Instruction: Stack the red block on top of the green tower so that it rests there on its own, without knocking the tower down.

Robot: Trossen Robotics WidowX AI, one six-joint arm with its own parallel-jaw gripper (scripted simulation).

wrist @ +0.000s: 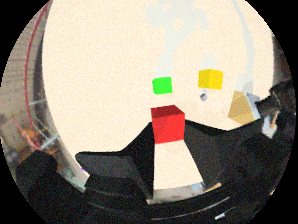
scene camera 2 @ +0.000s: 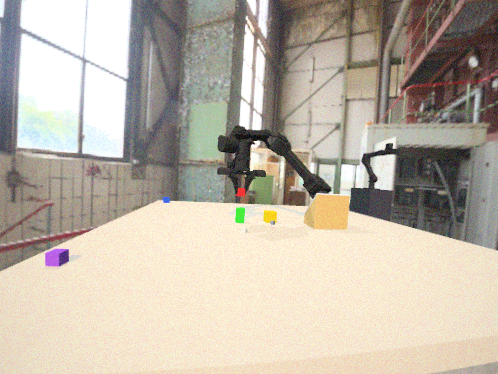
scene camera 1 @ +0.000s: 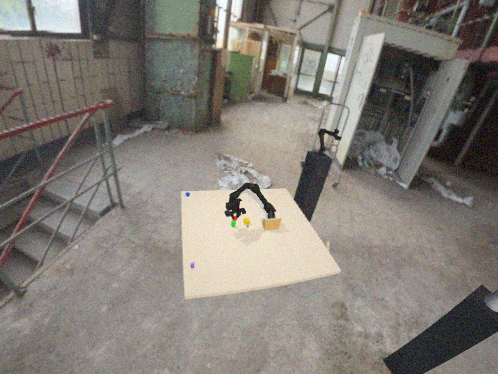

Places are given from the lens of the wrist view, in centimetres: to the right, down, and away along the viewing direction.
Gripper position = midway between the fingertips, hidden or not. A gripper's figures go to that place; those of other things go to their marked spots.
my gripper [wrist: 164, 122]: 2, 1, 10
red block [wrist: 168, 122]: 2, 1, 7
